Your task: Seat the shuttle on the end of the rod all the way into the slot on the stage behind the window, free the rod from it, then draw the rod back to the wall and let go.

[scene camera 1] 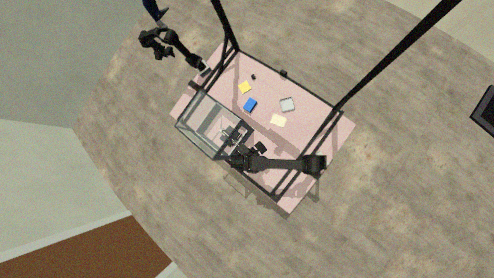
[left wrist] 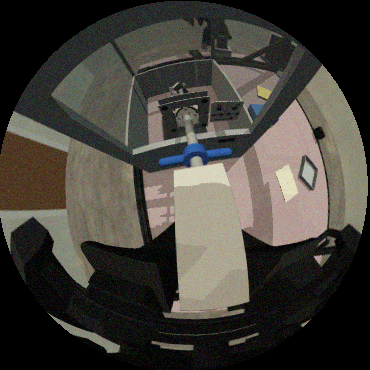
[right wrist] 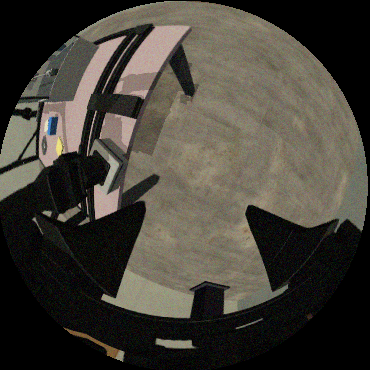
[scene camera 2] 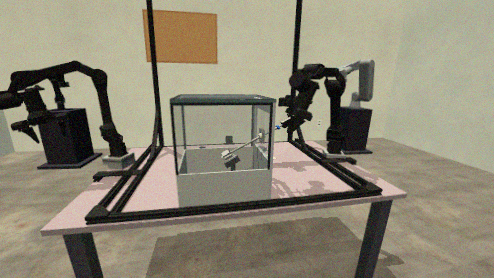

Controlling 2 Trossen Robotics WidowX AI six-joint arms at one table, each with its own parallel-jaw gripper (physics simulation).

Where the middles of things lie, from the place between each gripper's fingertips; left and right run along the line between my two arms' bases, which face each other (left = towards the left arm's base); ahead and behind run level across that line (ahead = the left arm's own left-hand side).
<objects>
Right now the grey rod [left wrist: 211, 264] is 11 cm to the right of my left hand and 1 cm below it. From my left hand the other things lie so: glass-walled box [scene camera 2: 223, 144]: 1 cm ahead, 25 cm to the right, 3 cm below.
The glass-walled box lies 160 mm ahead of my right hand, 730 mm to the left of it and 20 mm above it. Round my right hand: grey rod 150 mm ahead, 870 mm to the left, 40 mm above.
</objects>
